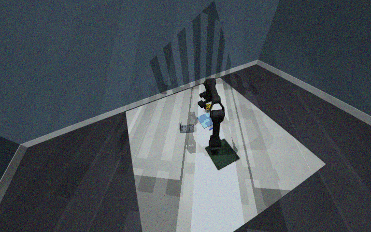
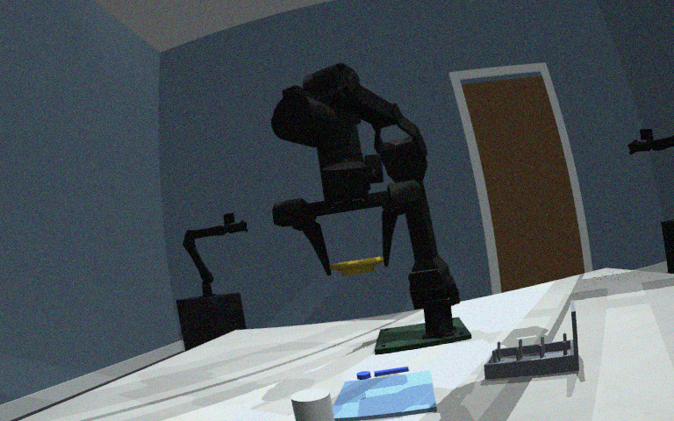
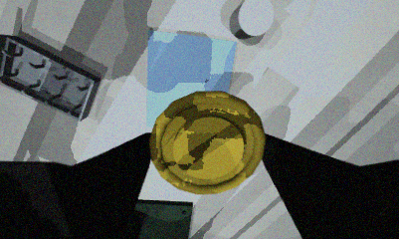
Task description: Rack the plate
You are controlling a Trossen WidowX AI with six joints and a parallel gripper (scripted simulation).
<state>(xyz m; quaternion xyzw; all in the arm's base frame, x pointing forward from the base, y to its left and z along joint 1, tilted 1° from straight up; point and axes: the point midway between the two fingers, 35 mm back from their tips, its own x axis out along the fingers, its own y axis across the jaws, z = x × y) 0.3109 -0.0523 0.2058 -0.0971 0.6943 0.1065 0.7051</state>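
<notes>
Now: the grey dish rack 50 mm behind my gripper tip, 220 mm to the left of it and 160 mm below it. The rest, counted from my gripper tip: blue mat 10 mm to the left, 180 mm below; yellow plate 10 mm above.
</notes>
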